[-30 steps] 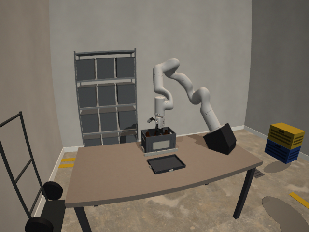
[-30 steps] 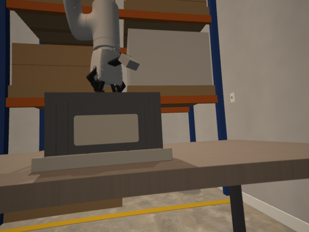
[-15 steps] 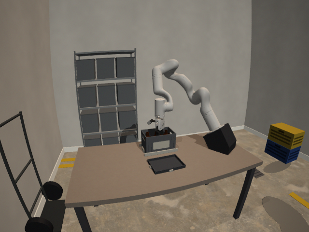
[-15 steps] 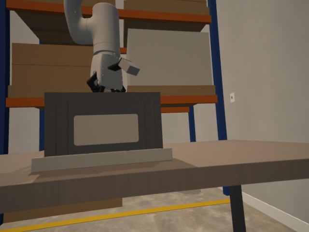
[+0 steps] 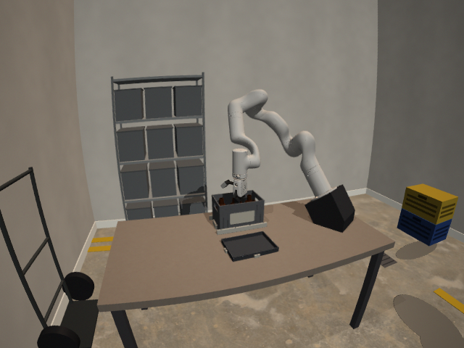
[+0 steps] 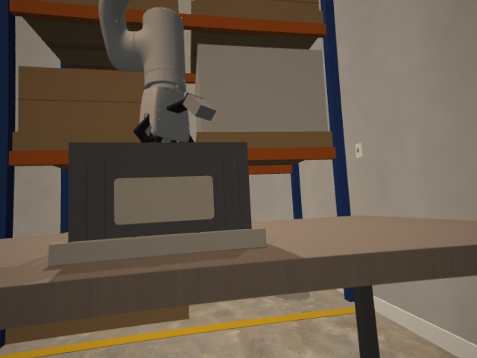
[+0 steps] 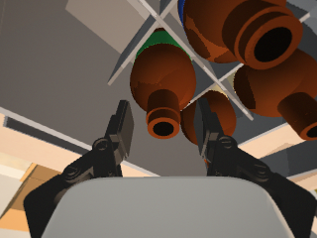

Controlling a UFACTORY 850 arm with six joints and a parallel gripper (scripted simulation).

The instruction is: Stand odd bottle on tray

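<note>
The dark grey crate is 10 mm behind my hand, 40 mm to the right of it and 70 mm below it. Round my hand: black tray (90 mm ahead, 230 mm to the left, 150 mm below); then bottle (110 mm behind, 60 mm to the right, 70 mm below).
</note>
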